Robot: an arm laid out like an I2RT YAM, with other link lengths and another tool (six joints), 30 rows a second.
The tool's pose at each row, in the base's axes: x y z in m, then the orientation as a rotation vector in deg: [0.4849, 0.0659, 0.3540, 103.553, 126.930, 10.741]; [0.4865, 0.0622, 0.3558, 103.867, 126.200, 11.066]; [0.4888, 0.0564, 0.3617, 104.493, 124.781, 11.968]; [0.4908, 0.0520, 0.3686, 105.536, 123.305, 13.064]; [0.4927, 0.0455, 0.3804, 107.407, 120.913, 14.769]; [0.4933, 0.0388, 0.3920, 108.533, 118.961, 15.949]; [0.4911, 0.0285, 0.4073, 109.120, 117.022, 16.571]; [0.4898, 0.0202, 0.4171, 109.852, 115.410, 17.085]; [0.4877, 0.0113, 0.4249, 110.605, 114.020, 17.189]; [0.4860, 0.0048, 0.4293, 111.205, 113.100, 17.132]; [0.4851, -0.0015, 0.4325, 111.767, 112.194, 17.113]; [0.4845, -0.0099, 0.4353, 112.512, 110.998, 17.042]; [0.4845, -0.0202, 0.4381, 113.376, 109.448, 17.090]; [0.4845, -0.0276, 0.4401, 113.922, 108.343, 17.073]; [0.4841, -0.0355, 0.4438, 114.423, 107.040, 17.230]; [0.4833, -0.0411, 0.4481, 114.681, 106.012, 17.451]
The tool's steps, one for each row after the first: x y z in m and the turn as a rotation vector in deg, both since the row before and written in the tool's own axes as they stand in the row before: [-0.0041, 0.0012, -0.0010, -0.371, -0.183, 0.493]; [-0.0068, 0.0026, -0.0045, -0.841, -0.210, 1.000]; [-0.0055, 0.0031, -0.0056, -0.757, 0.028, 1.287]; [-0.0081, 0.0044, -0.0100, -1.075, 0.121, 2.193]; [-0.0079, 0.0035, -0.0102, -0.953, -0.128, 1.550]; [-0.0116, 0.0022, -0.0143, -0.957, -0.593, 1.186]; [-0.0092, 0.0017, -0.0089, -0.657, -0.393, 1.134]; [-0.0096, 0.0004, -0.0072, -0.345, -0.470, 1.009]; [-0.0069, -0.0002, -0.0041, -0.114, -0.339, 0.711]; [-0.0066, 0.0002, -0.0027, -0.140, -0.320, 0.692]; [-0.0087, 0.0003, -0.0019, -0.157, -0.440, 0.912]; [-0.0105, 0.0010, -0.0014, -0.309, -0.519, 1.151]; [-0.0076, 0.0009, -0.0009, -0.232, -0.418, 0.779]; [-0.0083, 0.0013, -0.0025, -0.423, -0.437, 0.871]; [-0.0061, 0.0013, -0.0035, -0.451, -0.333, 0.631]
